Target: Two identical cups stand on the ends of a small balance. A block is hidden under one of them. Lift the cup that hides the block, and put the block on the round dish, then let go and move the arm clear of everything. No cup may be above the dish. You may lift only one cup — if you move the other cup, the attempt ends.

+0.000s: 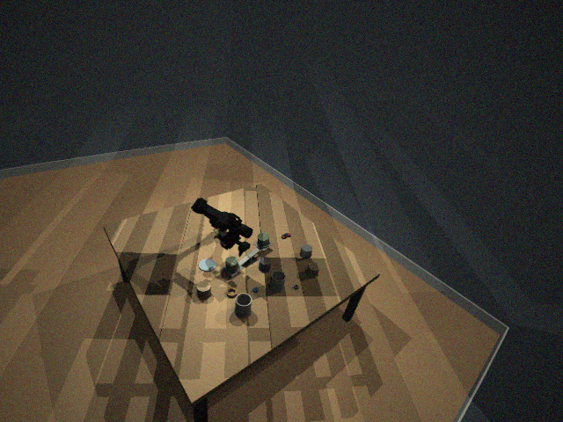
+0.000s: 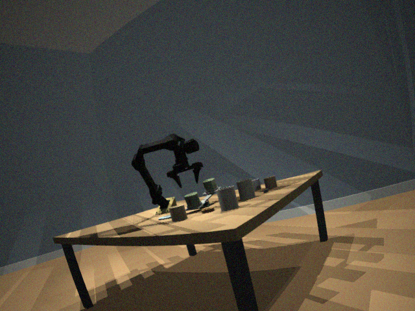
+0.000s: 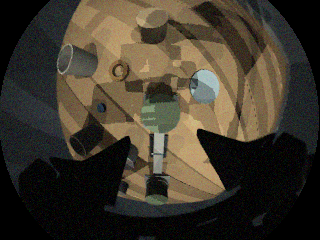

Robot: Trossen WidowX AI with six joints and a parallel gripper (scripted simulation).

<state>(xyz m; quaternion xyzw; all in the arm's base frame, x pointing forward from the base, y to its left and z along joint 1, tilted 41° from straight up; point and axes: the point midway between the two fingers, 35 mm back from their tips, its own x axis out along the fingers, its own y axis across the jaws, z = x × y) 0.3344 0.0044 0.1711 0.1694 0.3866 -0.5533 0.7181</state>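
Now: gripper tip 80 mm above the grey-green cup, 30 mm to the left of it and 10 mm short of it. Also, from my gripper tip: red block: 480 mm to the left, 120 mm below, 120 mm behind; then pale blue round dish: 130 mm below, 110 mm to the right, 100 mm behind; then grey balance: 120 mm to the left, 100 mm below, 30 mm behind.
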